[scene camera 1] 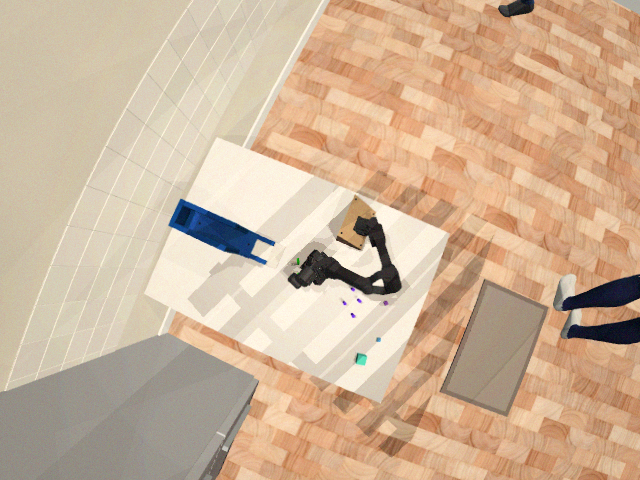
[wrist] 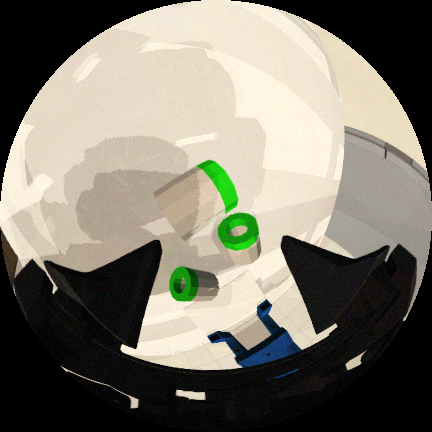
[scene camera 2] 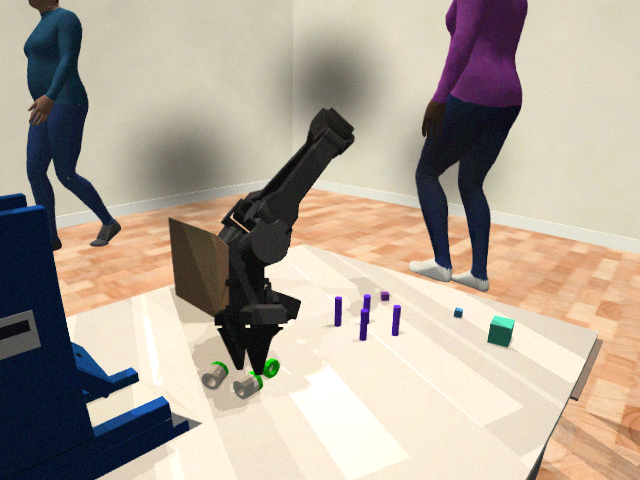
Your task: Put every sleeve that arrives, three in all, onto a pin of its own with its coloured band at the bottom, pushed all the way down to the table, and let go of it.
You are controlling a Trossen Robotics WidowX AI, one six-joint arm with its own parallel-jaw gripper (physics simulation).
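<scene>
Three hollow grey-beige sleeves with green bands lie on the table around the fingers. One sleeve (scene camera 2: 213, 377) lies left of the fingers in scene camera 2, a second sleeve (scene camera 2: 245, 386) in front, and the green end of a third sleeve (scene camera 2: 271, 367) shows to the right. In the wrist view one sleeve (wrist: 185, 202) lies ahead of the fingers, another sleeve (wrist: 240, 240) shows its ring end, and another sleeve (wrist: 204, 285) lies nearer the left finger. My gripper (scene camera 2: 249, 369) (wrist: 222, 244) is open and empty, pointing down low over them. Several purple pins (scene camera 2: 338, 311) (scene camera 1: 359, 300) stand bare.
A blue forked fixture (scene camera 1: 222, 235) (scene camera 2: 121, 379) (wrist: 270, 347) is beside the sleeves. A brown block (scene camera 1: 351, 222) (scene camera 2: 199, 268) stands behind the arm. A teal cube (scene camera 1: 361, 359) (scene camera 2: 500, 331), a small blue cube (scene camera 1: 378, 339) (scene camera 2: 458, 312) and a purple cube (scene camera 1: 385, 303) (scene camera 2: 384, 296) lie beyond the pins.
</scene>
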